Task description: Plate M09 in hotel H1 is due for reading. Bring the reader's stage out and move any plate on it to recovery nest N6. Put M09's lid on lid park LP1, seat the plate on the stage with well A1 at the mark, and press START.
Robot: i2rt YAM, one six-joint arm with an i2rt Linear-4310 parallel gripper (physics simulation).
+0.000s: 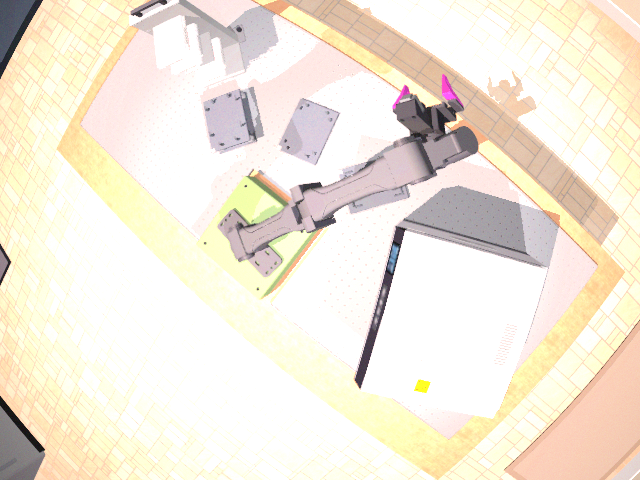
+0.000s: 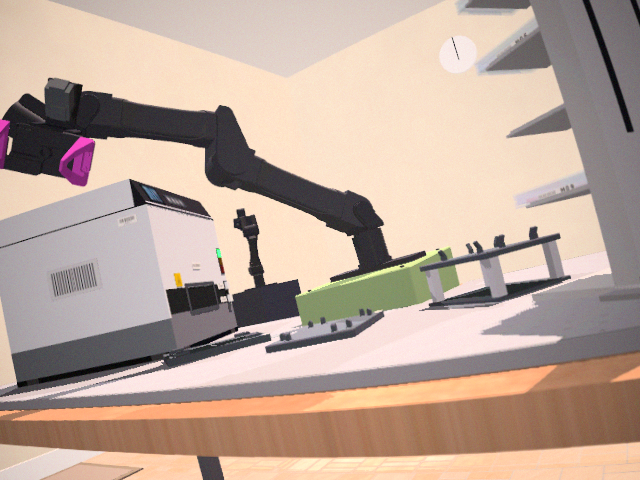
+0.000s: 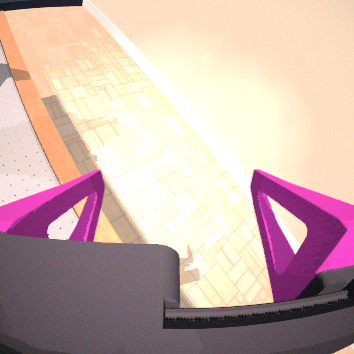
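Observation:
My gripper is open and empty, raised high near the table's long edge, beyond the reader's back corner. Plate M09 lies on a low shelf of the hotel, its label facing out. The white reader stands at the other end; a dark panel shows on its front and a green lamp is lit. The stage cannot be made out. A raised platform and a low pegged plate stand between them; their names are unreadable.
Another low fixture lies partly under my arm, near the reader. My arm stands on a green base. Further plates sit on higher hotel shelves. A dark box with a small dark post stands behind the reader.

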